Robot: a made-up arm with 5 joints.
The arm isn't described. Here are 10 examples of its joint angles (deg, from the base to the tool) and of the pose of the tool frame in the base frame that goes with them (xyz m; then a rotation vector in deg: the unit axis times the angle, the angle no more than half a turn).
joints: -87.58 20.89 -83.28 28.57 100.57
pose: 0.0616 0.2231 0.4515 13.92 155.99 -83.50
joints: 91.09 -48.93 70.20 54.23 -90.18
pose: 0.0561 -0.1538 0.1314 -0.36 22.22 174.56
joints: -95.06 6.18 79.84 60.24 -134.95
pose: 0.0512 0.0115 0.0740 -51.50 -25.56 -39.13
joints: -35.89 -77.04 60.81 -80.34 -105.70
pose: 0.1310 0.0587 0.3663 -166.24 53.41 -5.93
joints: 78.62 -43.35 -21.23 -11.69 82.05
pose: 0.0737 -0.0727 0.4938 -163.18 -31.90 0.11
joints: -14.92 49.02 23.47 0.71 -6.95
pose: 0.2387 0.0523 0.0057 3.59 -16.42 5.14
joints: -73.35 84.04 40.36 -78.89 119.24
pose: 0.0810 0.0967 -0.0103 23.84 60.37 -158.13
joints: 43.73 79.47 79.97 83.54 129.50
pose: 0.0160 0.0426 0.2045 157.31 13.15 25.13
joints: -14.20 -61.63 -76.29 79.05 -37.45
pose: -0.0443 -0.0218 0.4239 68.33 -132.85 -9.37
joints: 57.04 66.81 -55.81 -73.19 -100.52
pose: 0.2295 -0.2619 0.2591 66.91 -156.61 -41.54
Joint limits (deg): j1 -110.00..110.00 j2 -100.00..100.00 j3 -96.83..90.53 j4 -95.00..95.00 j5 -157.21..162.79
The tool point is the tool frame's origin. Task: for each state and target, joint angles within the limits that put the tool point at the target. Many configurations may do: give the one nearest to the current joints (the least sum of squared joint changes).
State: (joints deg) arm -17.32 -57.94 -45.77 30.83 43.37
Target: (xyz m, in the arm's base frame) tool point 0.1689 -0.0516 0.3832
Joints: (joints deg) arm 26.05 -58.04 -5.21 71.93 43.37
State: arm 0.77 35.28 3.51 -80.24 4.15
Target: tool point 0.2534 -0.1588 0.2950
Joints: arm 39.53 18.81 3.42 -95.00 4.15
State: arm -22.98 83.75 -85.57 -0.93 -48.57
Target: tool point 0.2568 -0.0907 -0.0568
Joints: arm 25.15 100.00 -36.98 6.56 -48.57
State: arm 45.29 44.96 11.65 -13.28 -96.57
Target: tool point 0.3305 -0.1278 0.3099
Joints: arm 25.58 8.93 -8.04 -23.67 -96.57
